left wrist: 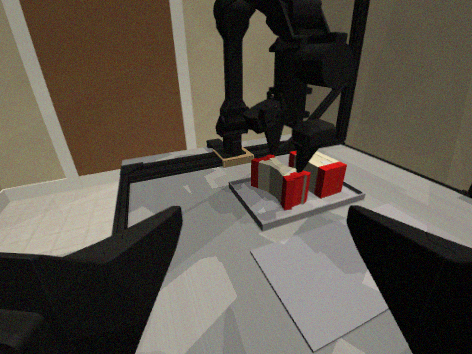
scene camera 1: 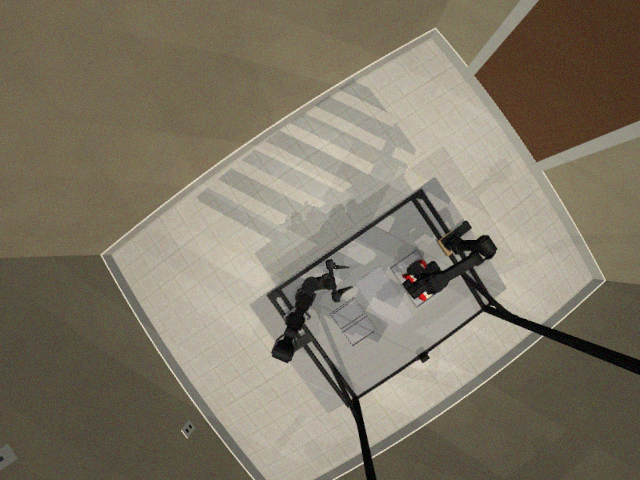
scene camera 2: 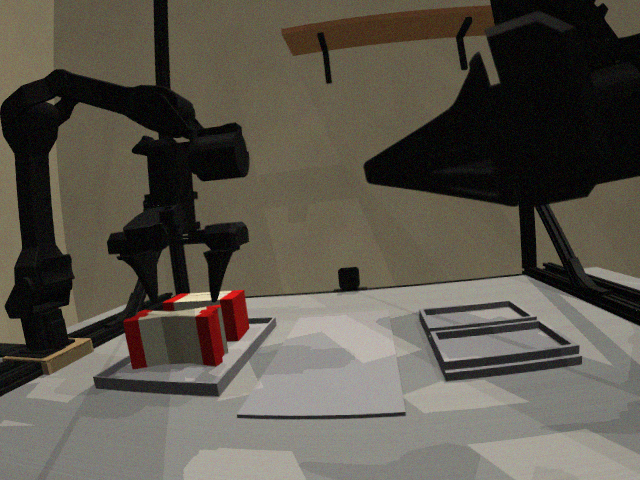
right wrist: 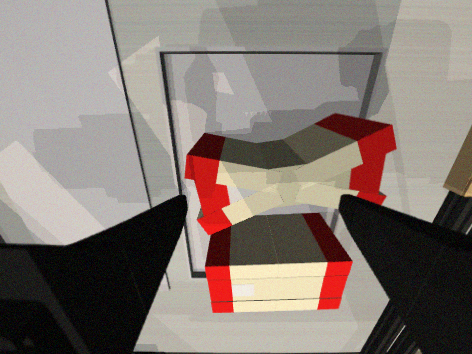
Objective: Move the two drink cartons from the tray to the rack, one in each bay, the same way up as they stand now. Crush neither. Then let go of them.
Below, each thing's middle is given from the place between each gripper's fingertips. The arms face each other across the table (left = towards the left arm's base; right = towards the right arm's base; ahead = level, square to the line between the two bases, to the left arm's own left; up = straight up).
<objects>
The grey tray (scene camera 2: 181, 379) is 8 cm below my right hand, 4 cm behind it and 2 cm to the right of it. The rest, counted from my right hand: pale mat (scene camera 2: 331, 366) 19 cm to the left, 9 cm below, 7 cm behind.
Right now the pale mat is 22 cm behind my left hand, 12 cm to the right of it and 20 cm below it. The rest, counted from my left hand: grey tray 19 cm behind, 32 cm to the right, 20 cm below.
</objects>
